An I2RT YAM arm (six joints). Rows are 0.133 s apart.
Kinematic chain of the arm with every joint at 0, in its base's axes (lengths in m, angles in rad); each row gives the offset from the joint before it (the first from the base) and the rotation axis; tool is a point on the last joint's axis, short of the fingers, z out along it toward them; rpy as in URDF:
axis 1: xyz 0 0 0.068 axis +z
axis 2: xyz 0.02 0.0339 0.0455 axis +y
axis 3: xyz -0.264 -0.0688 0 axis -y
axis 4: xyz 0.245 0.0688 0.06 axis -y
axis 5: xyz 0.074 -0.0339 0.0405 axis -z
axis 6: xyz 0.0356 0 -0.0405 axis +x
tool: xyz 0 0 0 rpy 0 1.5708 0
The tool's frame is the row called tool.
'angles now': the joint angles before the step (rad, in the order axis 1, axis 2, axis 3, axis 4, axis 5, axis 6). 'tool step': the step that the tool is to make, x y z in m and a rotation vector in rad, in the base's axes. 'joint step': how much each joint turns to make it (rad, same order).
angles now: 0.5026 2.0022 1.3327 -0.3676 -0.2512 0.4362
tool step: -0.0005 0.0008 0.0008 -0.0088 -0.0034 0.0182
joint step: 0.0023 0.0001 0.0050 -0.0110 0.0000 -0.0191
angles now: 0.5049 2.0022 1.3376 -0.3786 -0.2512 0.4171
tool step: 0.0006 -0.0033 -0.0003 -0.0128 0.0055 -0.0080
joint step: -0.0070 -0.0008 0.0006 -0.0132 0.0079 -0.0035
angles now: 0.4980 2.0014 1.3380 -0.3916 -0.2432 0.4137
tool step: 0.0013 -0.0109 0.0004 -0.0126 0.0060 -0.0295
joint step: -0.0241 -0.0125 -0.0138 -0.0097 0.0099 0.0007
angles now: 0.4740 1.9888 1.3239 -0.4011 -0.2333 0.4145
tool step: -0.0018 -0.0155 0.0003 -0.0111 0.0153 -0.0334
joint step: -0.0321 -0.0260 -0.0322 -0.0125 0.0034 -0.0003
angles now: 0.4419 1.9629 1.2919 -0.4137 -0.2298 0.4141
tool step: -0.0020 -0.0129 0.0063 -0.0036 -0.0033 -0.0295
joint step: -0.0270 -0.0359 -0.0238 -0.0106 0.0053 0.0000
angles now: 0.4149 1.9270 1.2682 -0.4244 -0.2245 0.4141
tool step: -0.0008 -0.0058 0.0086 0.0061 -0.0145 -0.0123
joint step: -0.0128 -0.0279 -0.0049 -0.0074 -0.0001 -0.0005
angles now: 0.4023 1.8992 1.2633 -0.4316 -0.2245 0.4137
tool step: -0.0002 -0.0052 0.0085 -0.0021 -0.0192 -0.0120
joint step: -0.0114 -0.0244 -0.0001 -0.0084 0.0085 -0.0041
